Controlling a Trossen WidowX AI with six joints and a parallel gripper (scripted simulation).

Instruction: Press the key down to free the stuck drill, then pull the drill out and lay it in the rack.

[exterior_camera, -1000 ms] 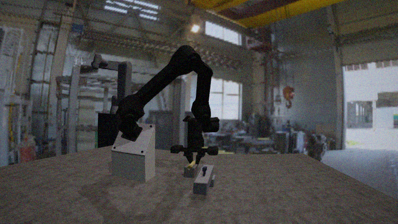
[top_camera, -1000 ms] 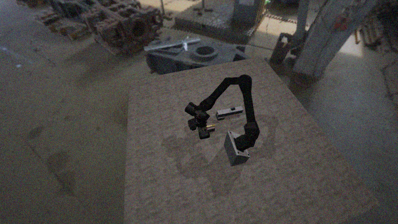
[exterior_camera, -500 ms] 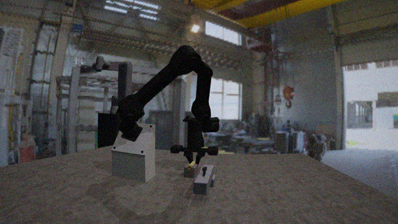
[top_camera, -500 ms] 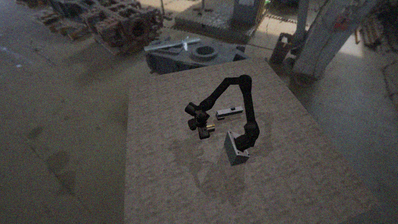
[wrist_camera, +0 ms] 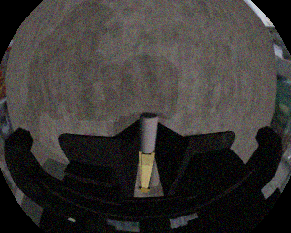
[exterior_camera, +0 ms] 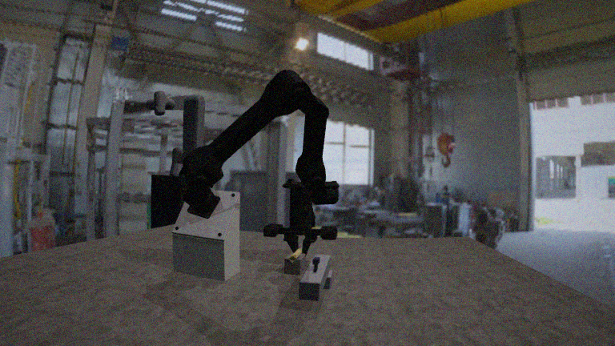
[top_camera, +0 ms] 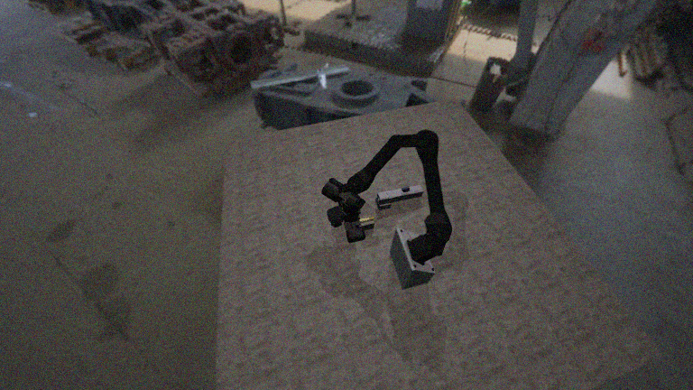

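Now: gripper tip 4 cm to the left of the drill and 3 cm below it. The rest, counted from my gripper tip: dark key (11 cm ahead, 23 cm to the right, 4 cm above); grey holder block (10 cm ahead, 21 cm to the right, 3 cm above); grey rack (5 cm to the right, 1 cm above).
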